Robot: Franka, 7 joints.
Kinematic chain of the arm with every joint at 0, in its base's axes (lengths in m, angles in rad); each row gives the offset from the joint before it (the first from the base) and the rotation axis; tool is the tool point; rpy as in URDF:
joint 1: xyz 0 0 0.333 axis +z
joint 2: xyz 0 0 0 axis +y
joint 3: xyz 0 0 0.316 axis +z
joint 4: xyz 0.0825 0 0 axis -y
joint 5: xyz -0.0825 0 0.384 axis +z
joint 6: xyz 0 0 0 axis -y
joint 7: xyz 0.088 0 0 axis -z
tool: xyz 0 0 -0.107 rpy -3.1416 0 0
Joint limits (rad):
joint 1: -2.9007..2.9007
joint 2: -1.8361..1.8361
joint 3: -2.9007..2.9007
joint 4: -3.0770..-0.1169
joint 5: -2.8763..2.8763
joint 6: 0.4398..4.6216
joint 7: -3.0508..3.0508
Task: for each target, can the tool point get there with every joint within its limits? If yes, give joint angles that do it. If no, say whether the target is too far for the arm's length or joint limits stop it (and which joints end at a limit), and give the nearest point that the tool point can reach.
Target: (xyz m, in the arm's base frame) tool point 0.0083 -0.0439 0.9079
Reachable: yes | joints 0.8430 -1.1329 -0.2517 -1.6517 0.7669 1.1589 -0.8435
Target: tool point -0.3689 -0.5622 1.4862
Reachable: no: too far | nearest point -0.2371 -0.3613 1.0741 | short by 0.477 m
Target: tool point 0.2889 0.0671 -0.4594
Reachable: no: joint limits stop it (at a limit: joint 2) | nearest point 0.2869 0.0666 -0.3607 | short by 0.099 m
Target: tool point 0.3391 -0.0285 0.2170
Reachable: yes | joints 1.9710 -0.3826 -1.7991 -2.6175 1.9377 3.5868 -0.0698
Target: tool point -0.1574 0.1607 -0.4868
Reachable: no: joint limits stop it (at a limit: joint 2) | nearest point -0.1654 0.1688 -0.3587 | short by 0.129 m
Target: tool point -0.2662 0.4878 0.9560
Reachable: yes | joints 1.2636 0.7023 1.9235 -0.8658 -1.9204 2.1701 -1.9120
